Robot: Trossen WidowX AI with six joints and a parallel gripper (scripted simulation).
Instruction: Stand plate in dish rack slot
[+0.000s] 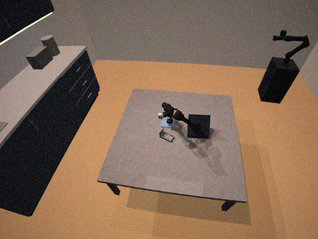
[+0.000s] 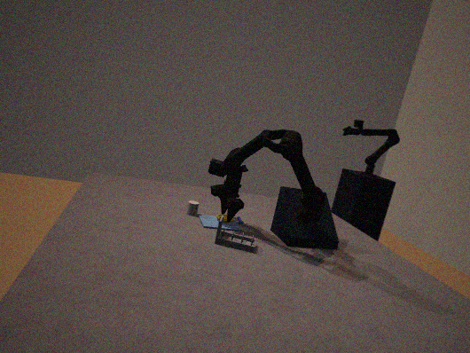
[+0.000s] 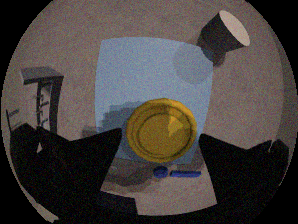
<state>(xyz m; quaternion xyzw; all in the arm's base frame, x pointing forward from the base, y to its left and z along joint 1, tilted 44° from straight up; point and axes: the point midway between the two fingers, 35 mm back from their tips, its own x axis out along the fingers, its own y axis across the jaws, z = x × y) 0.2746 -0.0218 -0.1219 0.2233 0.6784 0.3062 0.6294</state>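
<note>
The yellow plate is right at my gripper tip. Round my gripper tip: light blue mat 2 cm ahead, 2 cm to the left, 2 cm below; then blue spoon 7 cm behind, 4 cm to the right, 2 cm below; then white cup 13 cm ahead, 5 cm to the right.
</note>
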